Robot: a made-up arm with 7 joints.
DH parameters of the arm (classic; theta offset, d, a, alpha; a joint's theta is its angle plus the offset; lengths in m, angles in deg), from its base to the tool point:
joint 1: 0 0.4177 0 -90
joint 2: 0 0 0 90
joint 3: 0 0.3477 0.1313 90
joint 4: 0 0 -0.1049 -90
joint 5: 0 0.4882 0 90
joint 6: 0 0 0.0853 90
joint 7: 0 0 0 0
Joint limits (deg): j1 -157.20..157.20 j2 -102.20..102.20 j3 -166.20..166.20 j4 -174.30..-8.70 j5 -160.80..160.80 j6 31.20..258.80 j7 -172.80..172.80
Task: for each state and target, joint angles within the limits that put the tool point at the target. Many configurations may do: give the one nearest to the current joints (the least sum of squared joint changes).
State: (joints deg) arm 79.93 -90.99 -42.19 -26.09 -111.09 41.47 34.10
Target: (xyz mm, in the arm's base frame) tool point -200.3 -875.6 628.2
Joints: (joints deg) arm 66.12 -83.63 -39.02 -19.99 -111.22 37.61 34.10
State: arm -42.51 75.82 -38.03 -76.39 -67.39 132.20 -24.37
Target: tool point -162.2 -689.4 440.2
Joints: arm -34.89 50.68 -82.70 -116.48 -73.68 140.65 -24.37
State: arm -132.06 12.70 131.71 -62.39 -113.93 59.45 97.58
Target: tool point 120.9 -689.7 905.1
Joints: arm -152.84 34.30 102.80 -84.87 -110.39 53.77 97.58
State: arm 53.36 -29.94 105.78 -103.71 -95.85 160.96 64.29
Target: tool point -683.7 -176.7 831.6
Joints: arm 66.92 -17.06 110.01 -81.70 -92.64 162.46 64.29
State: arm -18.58 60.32 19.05 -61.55 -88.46 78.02 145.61
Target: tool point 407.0 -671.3 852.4
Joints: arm -50.09 16.72 -7.96 -69.89 -86.78 68.11 145.61
